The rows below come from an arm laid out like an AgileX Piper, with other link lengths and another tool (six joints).
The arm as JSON. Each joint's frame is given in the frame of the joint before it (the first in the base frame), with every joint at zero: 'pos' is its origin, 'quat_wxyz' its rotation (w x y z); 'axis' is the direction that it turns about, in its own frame. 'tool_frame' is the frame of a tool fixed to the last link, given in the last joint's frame.
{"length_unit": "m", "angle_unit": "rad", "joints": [
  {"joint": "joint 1", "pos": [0.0, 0.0, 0.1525], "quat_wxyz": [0.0, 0.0, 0.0, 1.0], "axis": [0.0, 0.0, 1.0]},
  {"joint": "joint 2", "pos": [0.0, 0.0, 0.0], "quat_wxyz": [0.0, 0.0, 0.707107, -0.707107], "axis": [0.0, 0.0, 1.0]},
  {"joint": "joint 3", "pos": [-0.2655, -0.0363, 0.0], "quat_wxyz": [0.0, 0.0, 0.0, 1.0], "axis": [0.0, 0.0, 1.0]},
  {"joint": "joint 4", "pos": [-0.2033, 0.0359, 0.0], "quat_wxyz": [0.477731, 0.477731, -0.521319, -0.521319], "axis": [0.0, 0.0, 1.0]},
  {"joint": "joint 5", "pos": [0.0, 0.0, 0.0], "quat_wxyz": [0.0, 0.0, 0.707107, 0.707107], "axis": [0.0, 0.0, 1.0]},
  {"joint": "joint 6", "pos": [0.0, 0.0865, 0.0], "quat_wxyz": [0.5, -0.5, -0.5, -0.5], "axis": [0.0, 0.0, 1.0]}
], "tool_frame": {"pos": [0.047, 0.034, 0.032], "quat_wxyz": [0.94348, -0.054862, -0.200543, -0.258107]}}
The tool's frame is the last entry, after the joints.
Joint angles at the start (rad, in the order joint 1, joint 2, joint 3, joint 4, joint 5, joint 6):
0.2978, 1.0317, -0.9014, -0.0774, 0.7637, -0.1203
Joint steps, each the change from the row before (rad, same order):
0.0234, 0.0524, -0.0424, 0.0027, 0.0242, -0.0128
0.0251, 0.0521, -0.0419, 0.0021, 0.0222, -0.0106
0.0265, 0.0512, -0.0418, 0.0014, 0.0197, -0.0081
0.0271, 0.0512, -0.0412, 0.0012, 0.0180, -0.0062
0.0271, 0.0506, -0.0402, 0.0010, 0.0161, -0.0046
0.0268, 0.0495, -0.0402, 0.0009, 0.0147, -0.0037
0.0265, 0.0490, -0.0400, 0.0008, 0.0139, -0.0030
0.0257, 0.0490, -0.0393, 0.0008, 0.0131, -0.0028
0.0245, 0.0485, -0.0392, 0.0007, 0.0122, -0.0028
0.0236, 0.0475, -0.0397, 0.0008, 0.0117, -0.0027
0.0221, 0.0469, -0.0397, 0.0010, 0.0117, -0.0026
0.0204, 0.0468, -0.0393, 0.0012, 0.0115, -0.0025
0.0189, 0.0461, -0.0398, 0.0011, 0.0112, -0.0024
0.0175, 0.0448, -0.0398, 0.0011, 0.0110, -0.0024
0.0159, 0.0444, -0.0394, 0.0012, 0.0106, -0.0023
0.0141, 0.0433, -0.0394, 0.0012, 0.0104, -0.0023
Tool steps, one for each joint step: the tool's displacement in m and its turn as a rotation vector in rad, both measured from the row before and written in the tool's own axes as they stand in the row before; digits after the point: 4 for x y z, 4 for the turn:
0.0029, 0.0083, 0.0059, 0.0015, 0.0343, -0.0319
0.0033, 0.0087, 0.0059, -0.0003, 0.0334, -0.0312
0.0034, 0.0093, 0.0058, -0.0026, 0.0312, -0.0296
0.0038, 0.0095, 0.0060, -0.0031, 0.0303, -0.0286
0.0041, 0.0097, 0.0061, -0.0035, 0.0289, -0.0273
0.0041, 0.0099, 0.0061, -0.0045, 0.0267, -0.0261
0.0043, 0.0100, 0.0062, -0.0046, 0.0254, -0.0254
0.0047, 0.0099, 0.0065, -0.0040, 0.0247, -0.0252
0.0047, 0.0098, 0.0067, -0.0039, 0.0231, -0.0245
0.0046, 0.0098, 0.0066, -0.0044, 0.0212, -0.0234
0.0046, 0.0096, 0.0068, -0.0037, 0.0201, -0.0222
0.0047, 0.0093, 0.0072, -0.0024, 0.0196, -0.0212
0.0044, 0.0091, 0.0073, -0.0022, 0.0178, -0.0199
0.0042, 0.0088, 0.0072, -0.0021, 0.0162, -0.0186
0.0041, 0.0084, 0.0075, -0.0013, 0.0155, -0.0173
0.0038, 0.0080, 0.0076, -0.0009, 0.0140, -0.0158

